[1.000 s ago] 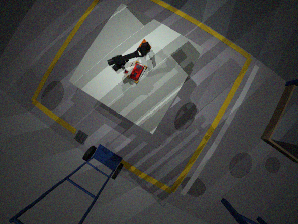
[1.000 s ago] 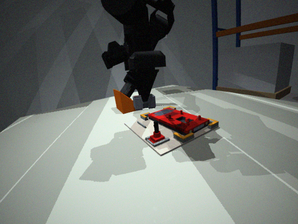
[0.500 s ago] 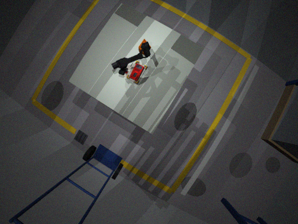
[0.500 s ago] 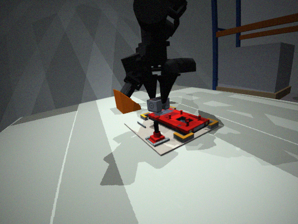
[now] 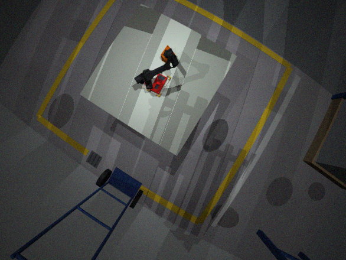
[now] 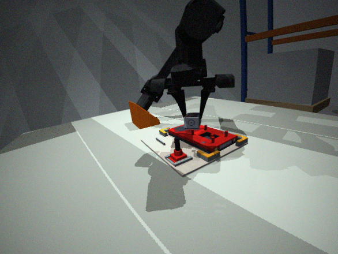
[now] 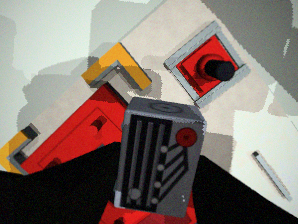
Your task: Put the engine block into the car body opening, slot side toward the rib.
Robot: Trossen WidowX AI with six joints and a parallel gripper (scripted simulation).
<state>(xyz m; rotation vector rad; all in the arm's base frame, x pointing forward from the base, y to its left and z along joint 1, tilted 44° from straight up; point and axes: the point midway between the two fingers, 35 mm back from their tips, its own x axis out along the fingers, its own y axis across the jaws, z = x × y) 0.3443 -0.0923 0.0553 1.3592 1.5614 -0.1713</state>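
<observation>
My gripper tip is 8 cm above the pale base plate, 5 cm to the right of it and 5 cm past it. Also, from my gripper tip: stand 6 cm to the right, 6 cm below; grey engine block 1 cm below.
</observation>
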